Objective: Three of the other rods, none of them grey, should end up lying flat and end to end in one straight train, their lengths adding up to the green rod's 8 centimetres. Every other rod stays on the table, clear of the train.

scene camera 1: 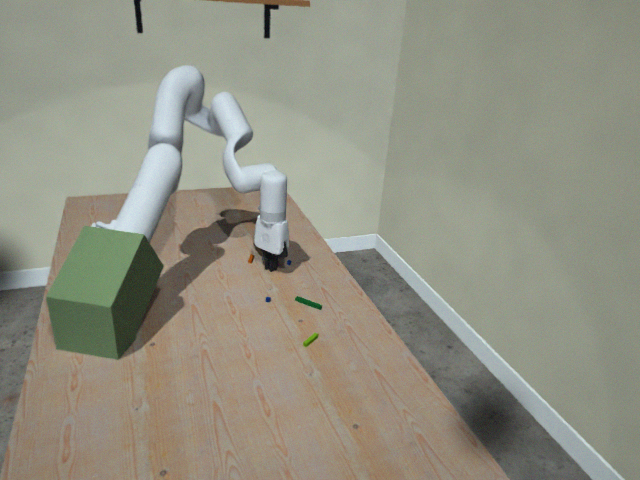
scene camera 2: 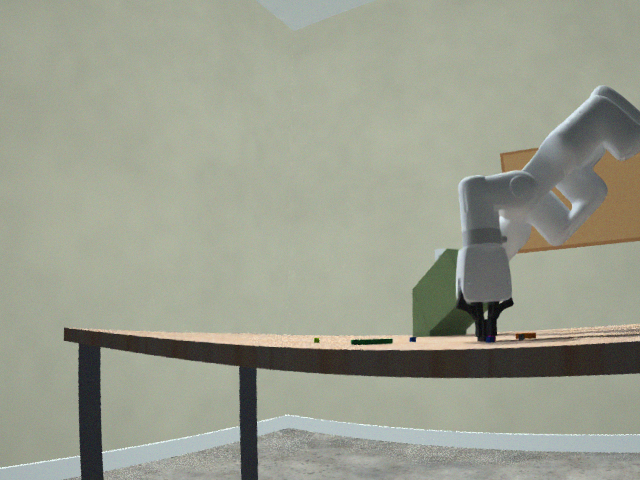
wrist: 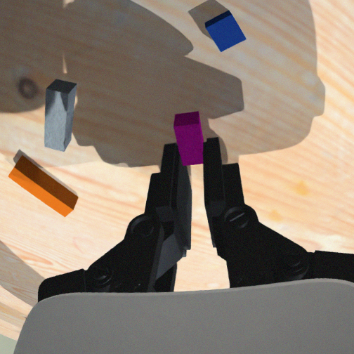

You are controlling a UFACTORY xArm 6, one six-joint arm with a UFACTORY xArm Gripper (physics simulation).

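Pixels of known places: gripper, fingertip midpoint: (scene camera 1: 271, 269); arm's base, origin of the base link: (scene camera 1: 125, 246).
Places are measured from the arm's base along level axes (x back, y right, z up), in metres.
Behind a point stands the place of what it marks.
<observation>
My gripper (scene camera 1: 270, 267) {x -0.352, y -0.214, z -0.177 m} (scene camera 2: 486, 338) {x -0.352, y -0.214, z -0.177 m} (wrist: 196, 164) is down at the table, shut on the magenta rod (wrist: 189, 142), which lies between its fingertips. A blue rod (scene camera 1: 288, 262) {x -0.404, y -0.246, z -0.169 m} (wrist: 225, 31) lies close beyond it. A second small blue rod (scene camera 1: 267, 299) {x -0.347, y -0.035, z -0.169 m} (scene camera 2: 412, 339) {x -0.353, y -0.042, z -0.172 m} lies farther along the table. The grey rod (wrist: 59, 117) and the orange rod (scene camera 1: 251, 258) {x -0.288, y -0.263, z -0.168 m} (scene camera 2: 525, 335) {x -0.292, y -0.269, z -0.171 m} (wrist: 42, 187) lie on the gripper's other side. The long green rod (scene camera 1: 308, 302) {x -0.459, y -0.022, z -0.168 m} (scene camera 2: 372, 341) {x -0.463, y -0.030, z -0.171 m} and a lime rod (scene camera 1: 310, 339) {x -0.459, y 0.141, z -0.167 m} (scene camera 2: 316, 339) {x -0.476, y 0.117, z -0.169 m} lie apart, nearer scene camera 1. The fingers hide the magenta rod in scene camera 1.
A large green block (scene camera 1: 95, 289) {x 0.017, y 0.171, z -0.017 m} (scene camera 2: 439, 304) {x -0.055, y 0.093, z -0.088 m} stands on the wooden table (scene camera 1: 170, 413) {x -0.173, y 0.369, z -0.177 m} (scene camera 2: 206, 338) {x -0.604, y 0.378, z -0.177 m} near the arm's base. The table's long edge runs beyond the blue rod and the green rod. A wall shelf (scene camera 1: 248, 1) (scene camera 2: 610, 227) is behind the arm.
</observation>
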